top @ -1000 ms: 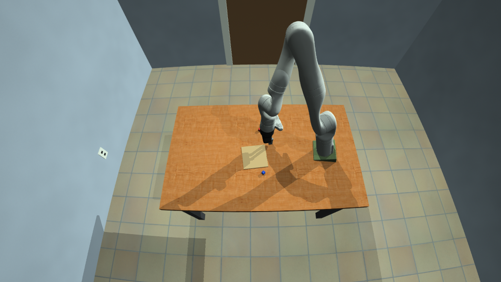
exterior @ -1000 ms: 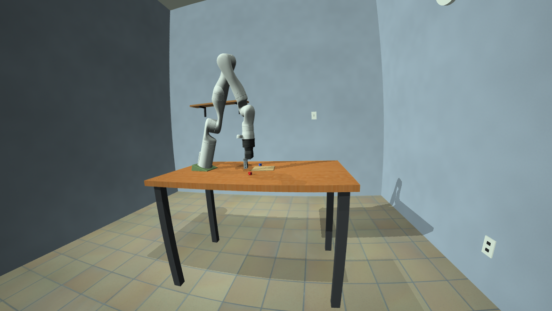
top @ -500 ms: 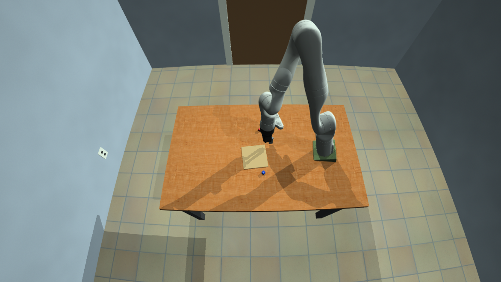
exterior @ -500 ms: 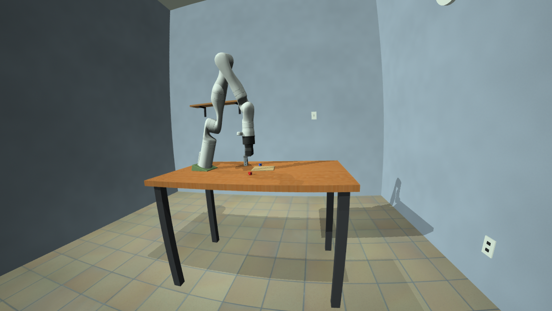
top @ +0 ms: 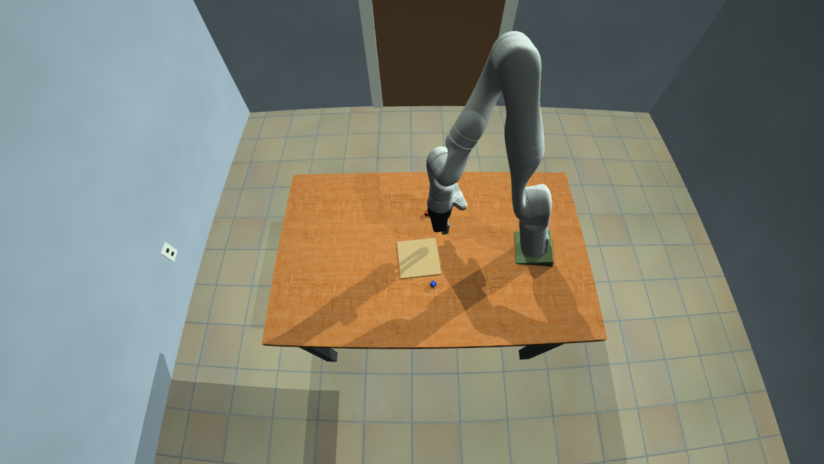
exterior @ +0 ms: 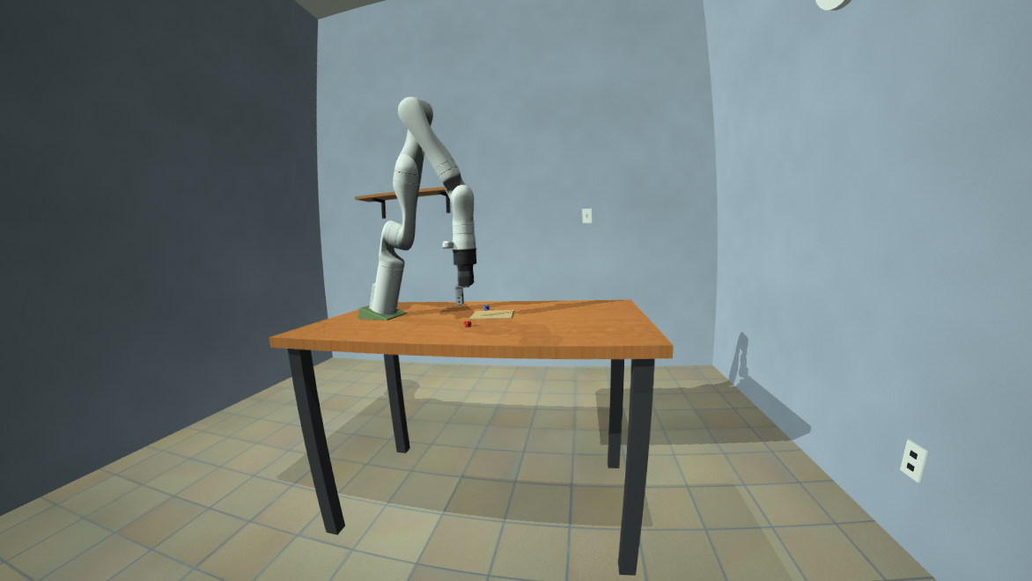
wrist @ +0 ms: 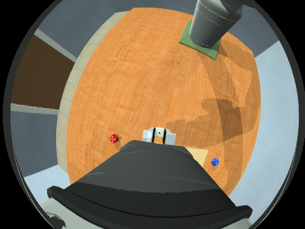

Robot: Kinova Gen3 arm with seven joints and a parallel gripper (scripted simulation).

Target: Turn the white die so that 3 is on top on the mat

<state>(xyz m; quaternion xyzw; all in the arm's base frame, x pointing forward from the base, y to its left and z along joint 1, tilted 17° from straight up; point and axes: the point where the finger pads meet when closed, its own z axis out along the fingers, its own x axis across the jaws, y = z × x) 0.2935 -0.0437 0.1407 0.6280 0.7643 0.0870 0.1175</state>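
Now: the tan mat 9 cm ahead of my hand, 8 cm to the left of it and 7 cm below it. The rest, counted from my hand: blue die (4 cm ahead, 18 cm to the left, 6 cm below); then red die (6 cm ahead, 10 cm to the right, 6 cm below); then white die (1 cm below).
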